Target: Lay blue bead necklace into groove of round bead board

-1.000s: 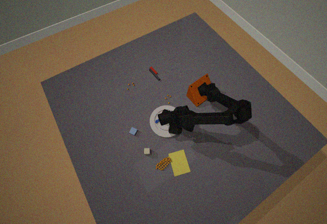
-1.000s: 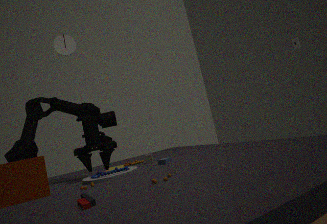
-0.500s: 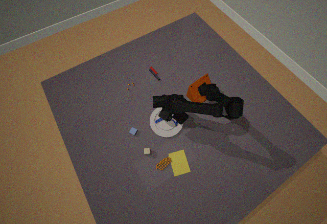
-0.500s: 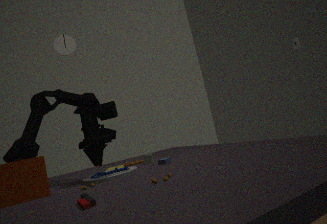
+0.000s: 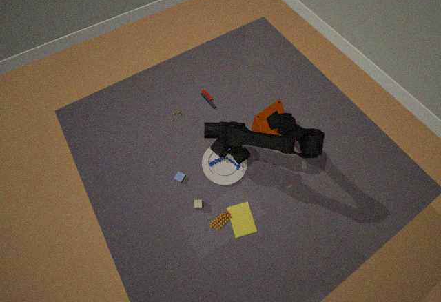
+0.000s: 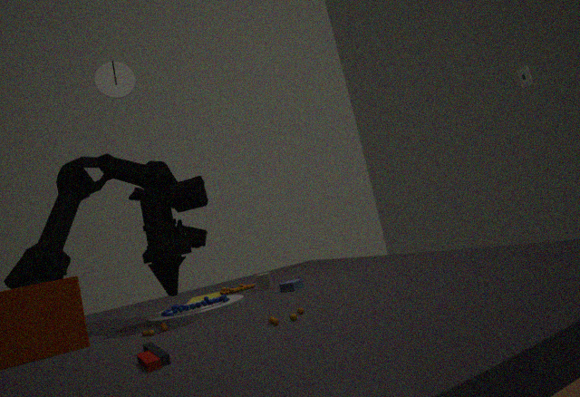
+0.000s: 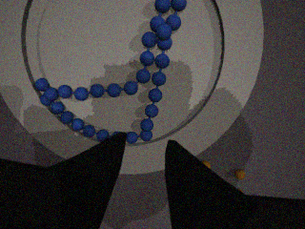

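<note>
The round white bead board lies 5 cm ahead of my gripper tip, 2 cm to the left of it and 4 cm below it. The rest, counted from my gripper tip: cream cube 24 cm ahead, 10 cm to the left, 3 cm below; yellow sheet 14 cm ahead, 25 cm to the left, 5 cm below; light blue cube 24 cm ahead, 5 cm to the right, 4 cm below.
</note>
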